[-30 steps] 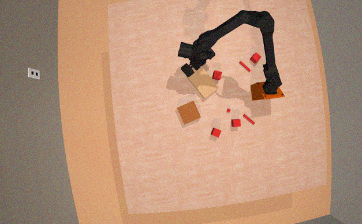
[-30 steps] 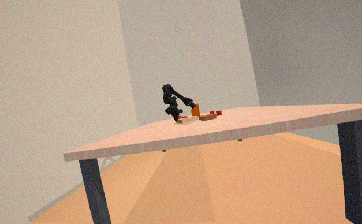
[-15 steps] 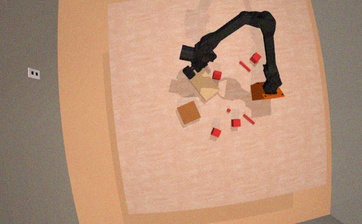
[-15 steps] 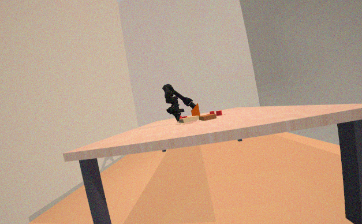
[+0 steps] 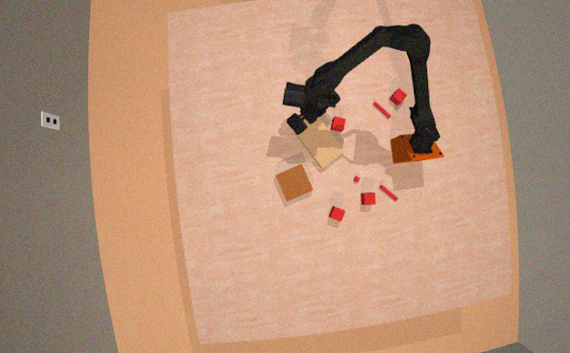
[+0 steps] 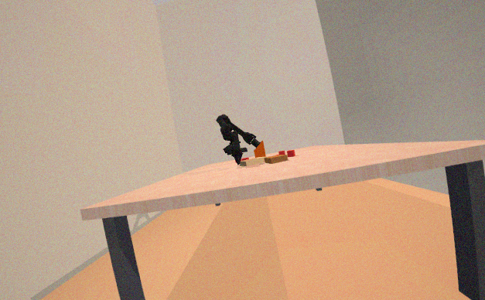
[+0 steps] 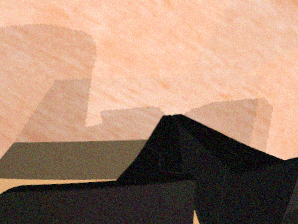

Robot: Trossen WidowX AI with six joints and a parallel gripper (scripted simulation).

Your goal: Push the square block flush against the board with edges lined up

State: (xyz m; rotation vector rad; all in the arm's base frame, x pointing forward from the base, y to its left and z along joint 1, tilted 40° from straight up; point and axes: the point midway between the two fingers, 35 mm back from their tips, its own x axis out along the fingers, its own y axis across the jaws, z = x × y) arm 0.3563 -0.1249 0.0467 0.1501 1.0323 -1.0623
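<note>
My gripper tip is 230 mm to the right of the tiny red piece and 160 mm past it. From my gripper tip the other things lie so: pale wooden board: 90 mm to the left, 30 mm behind; brown square block: 230 mm to the left, 60 mm ahead.
</note>
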